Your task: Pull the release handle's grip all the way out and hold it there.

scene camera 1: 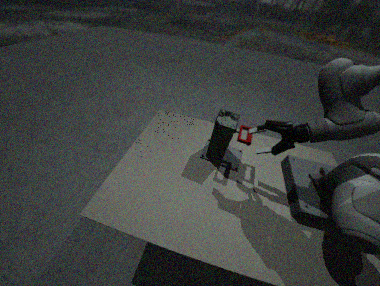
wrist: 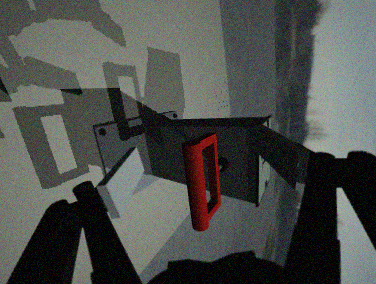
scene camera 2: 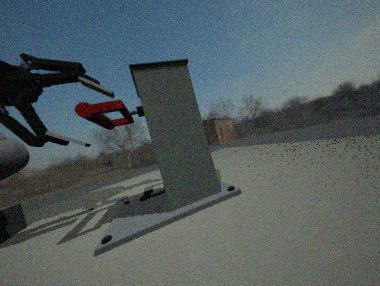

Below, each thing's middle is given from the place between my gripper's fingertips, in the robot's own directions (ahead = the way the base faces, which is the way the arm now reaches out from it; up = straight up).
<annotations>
Right now the bolted base plate (scene camera 2: 138, 217) is 220 mm below my hand, 90 mm to the right of it and 90 mm ahead of it.
</annotations>
